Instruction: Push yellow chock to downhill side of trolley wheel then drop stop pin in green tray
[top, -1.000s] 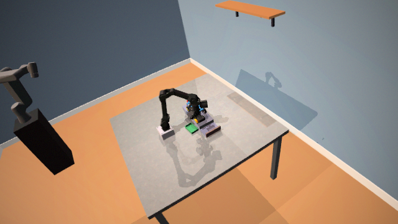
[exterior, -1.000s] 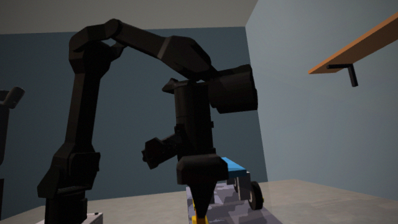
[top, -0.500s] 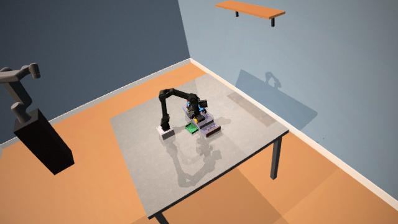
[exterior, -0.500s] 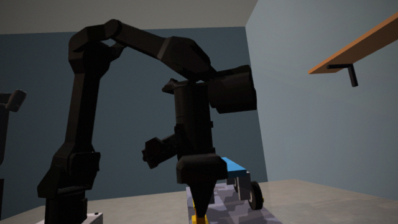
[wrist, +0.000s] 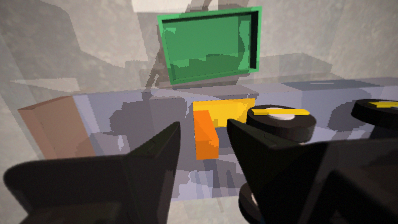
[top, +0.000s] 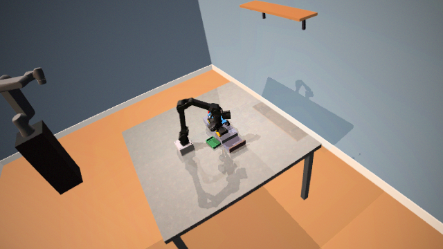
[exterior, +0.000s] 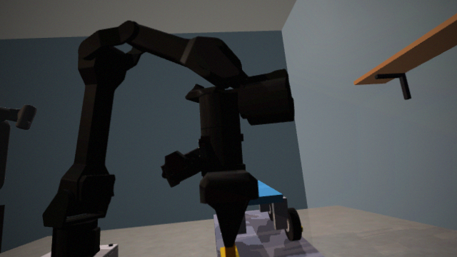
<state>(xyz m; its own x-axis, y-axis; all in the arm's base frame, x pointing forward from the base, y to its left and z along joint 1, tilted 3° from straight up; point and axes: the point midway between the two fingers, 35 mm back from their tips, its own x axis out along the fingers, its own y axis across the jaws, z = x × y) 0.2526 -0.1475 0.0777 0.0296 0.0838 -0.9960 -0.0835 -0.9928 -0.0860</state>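
Right now my gripper tip is 2 cm to the right of the yellow chock and 1 cm above it. The rest, counted from my gripper tip: dark stop bar 5 cm ahead, 15 cm to the right, 7 cm below; grey ramp 7 cm ahead, 11 cm to the left, 5 cm below; blue-topped trolley 7 cm ahead, 12 cm to the left, 2 cm above.
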